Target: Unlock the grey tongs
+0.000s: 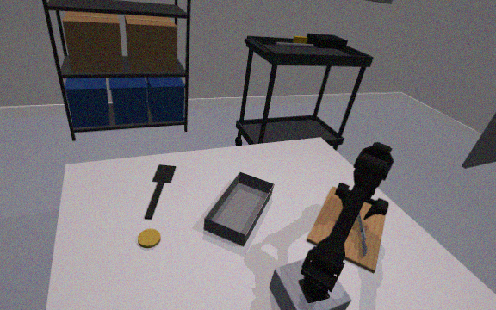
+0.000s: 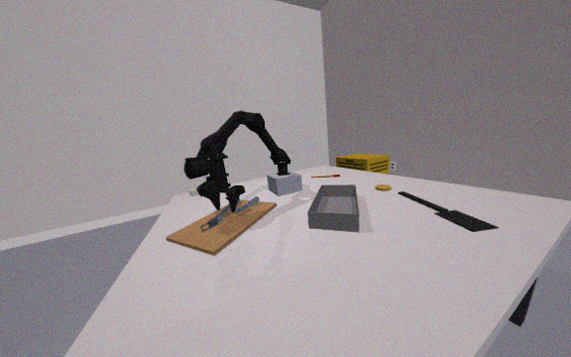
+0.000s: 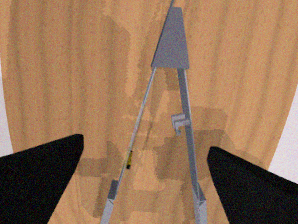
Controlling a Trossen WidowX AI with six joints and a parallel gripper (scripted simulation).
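My gripper tip is now 1 cm past the wooden board, 1 cm to the right of it and 4 cm above it. Also, from my gripper tip: black spatula (31 cm ahead, 70 cm to the left, 4 cm below); roasting tin (13 cm ahead, 41 cm to the left, 2 cm below); yellow disc (4 cm ahead, 74 cm to the left, 4 cm below).
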